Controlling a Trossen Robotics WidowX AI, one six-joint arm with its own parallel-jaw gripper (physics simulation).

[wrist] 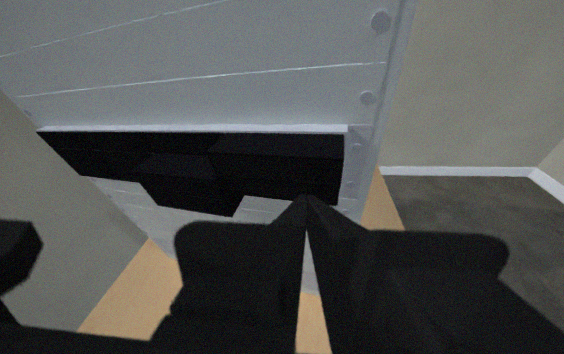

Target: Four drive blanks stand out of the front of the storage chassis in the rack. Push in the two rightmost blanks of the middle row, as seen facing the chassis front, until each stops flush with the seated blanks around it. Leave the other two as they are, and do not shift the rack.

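Places are measured from the arm's base along level axes (x up, y left, z back), in metres.
Pixels of known places: gripper, between the fingertips: (305, 201).
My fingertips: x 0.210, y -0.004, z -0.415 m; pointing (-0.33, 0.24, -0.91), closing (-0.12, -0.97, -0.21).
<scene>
Ahead of a thing's pixels: the offset from my fingertips to its top centre. "pt": to the spot under its first point. Level surfaces: height alone.
The black storage chassis @(pt dz -0.059, dx -0.015, dy +0.260 m) (120, 152) spans the rack's opening in the wrist view, its front very dark. One drive blank @(dz -0.085, dx -0.014, dy +0.144 m) (182, 166) stands out left of centre, with a faintly lighter top face. At the right, another dark block @(pt dz -0.042, dx +0.014, dy +0.027 m) (280, 145) shows a faint top face; how far it stands out is hard to tell. The separate blanks and rows are hard to make out. My gripper (305, 201) is shut and empty. Its tips overlap the lower right edge of the chassis in the view; whether they touch it cannot be told. The fingers hide part of what lies below.
The grey rack (200, 102) has flat panels above and below the chassis and a bolted upright at the right. A tan table top @(dx -0.431 m) (137, 287) shows under it on both sides. A beige wall (480, 95), white skirting and dark floor (450, 205) lie beyond at the right.
</scene>
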